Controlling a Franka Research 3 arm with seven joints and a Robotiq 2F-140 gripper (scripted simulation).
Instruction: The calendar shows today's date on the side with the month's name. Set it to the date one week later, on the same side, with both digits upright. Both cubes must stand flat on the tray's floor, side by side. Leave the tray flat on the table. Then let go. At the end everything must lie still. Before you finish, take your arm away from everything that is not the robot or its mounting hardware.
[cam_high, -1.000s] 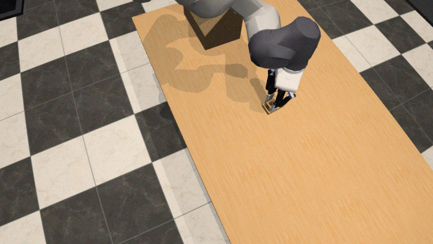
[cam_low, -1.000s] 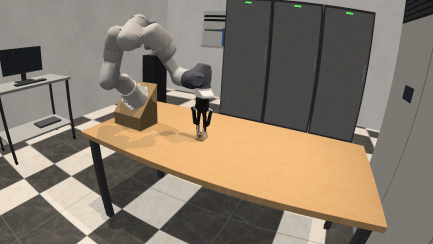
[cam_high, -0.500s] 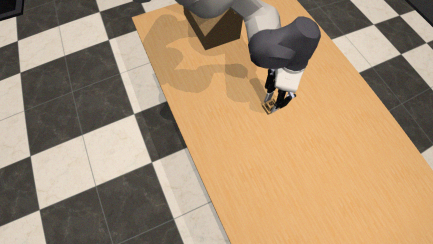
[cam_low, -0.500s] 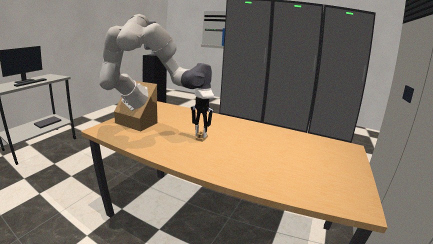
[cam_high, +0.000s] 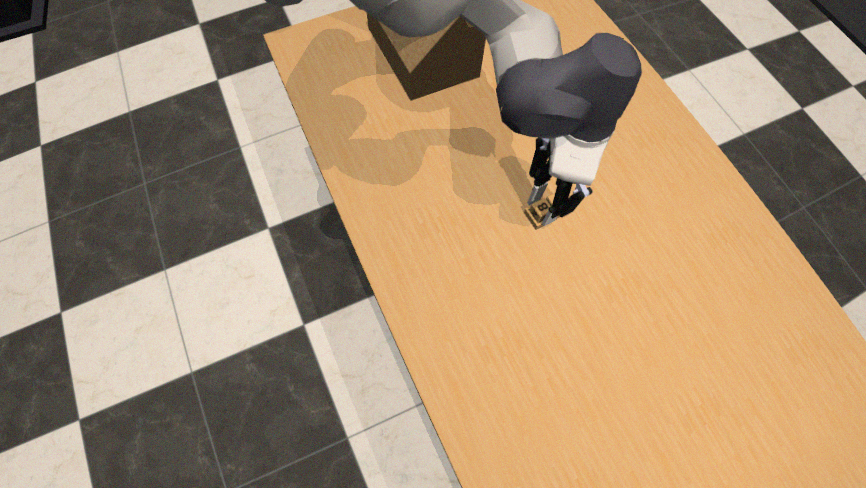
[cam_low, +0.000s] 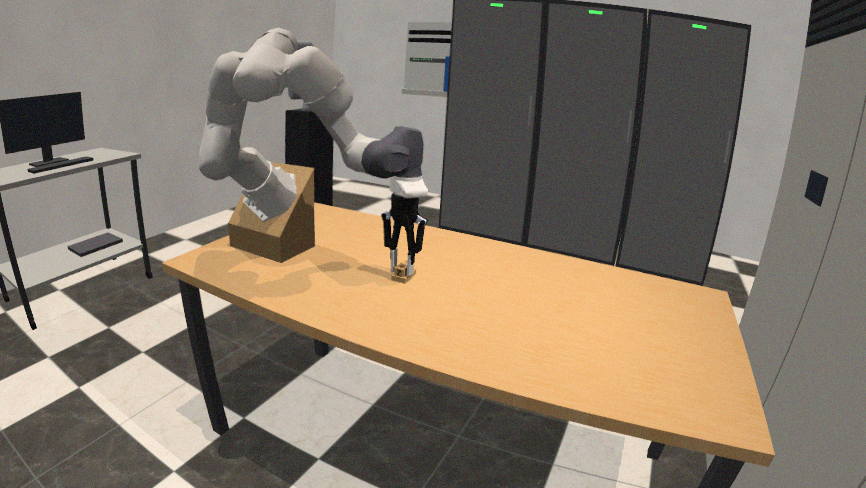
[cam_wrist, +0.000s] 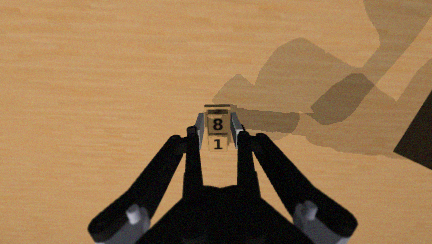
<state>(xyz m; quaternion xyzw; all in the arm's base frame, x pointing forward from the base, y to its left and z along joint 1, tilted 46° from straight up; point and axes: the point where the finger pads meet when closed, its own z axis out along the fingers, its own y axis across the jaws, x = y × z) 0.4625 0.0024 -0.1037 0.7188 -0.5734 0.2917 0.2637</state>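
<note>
Right now the wooden tray is 2 cm to the left of my hand and 4 cm below it.
</note>
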